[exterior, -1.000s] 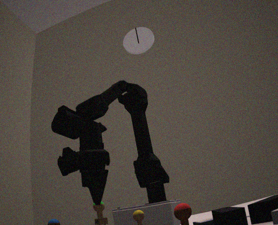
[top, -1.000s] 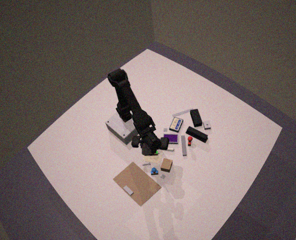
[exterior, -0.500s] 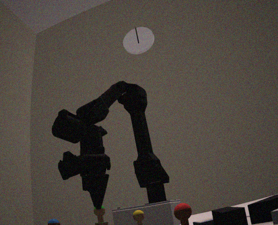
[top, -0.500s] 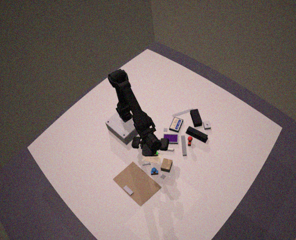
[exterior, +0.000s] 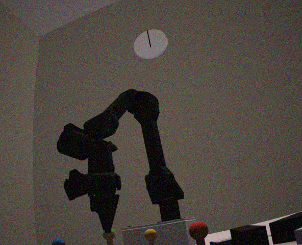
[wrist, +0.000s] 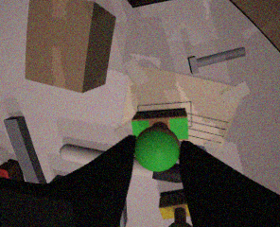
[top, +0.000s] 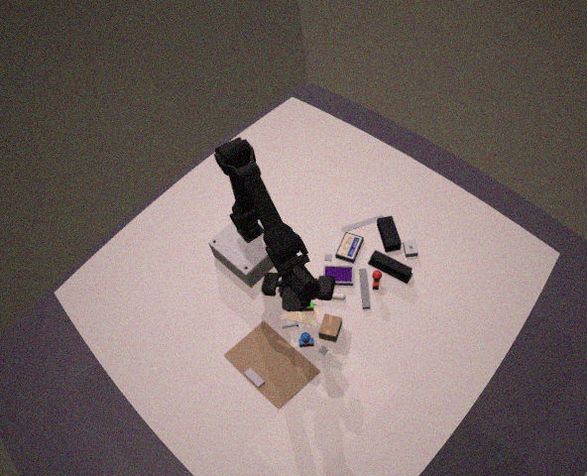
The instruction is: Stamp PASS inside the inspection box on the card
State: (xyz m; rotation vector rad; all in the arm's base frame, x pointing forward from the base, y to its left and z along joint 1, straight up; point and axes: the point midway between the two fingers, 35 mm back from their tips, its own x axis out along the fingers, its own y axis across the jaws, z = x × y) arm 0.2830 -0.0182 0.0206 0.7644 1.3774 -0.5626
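The pale card lies 70 mm below my gripper tip, 10 mm to the right of it and 10 mm behind it. Round my gripper tip: wooden block: 90 mm ahead, 40 mm below, 10 mm to the left; green stamp: 30 mm below; pen: 60 mm to the left, 60 mm below, 30 mm behind.
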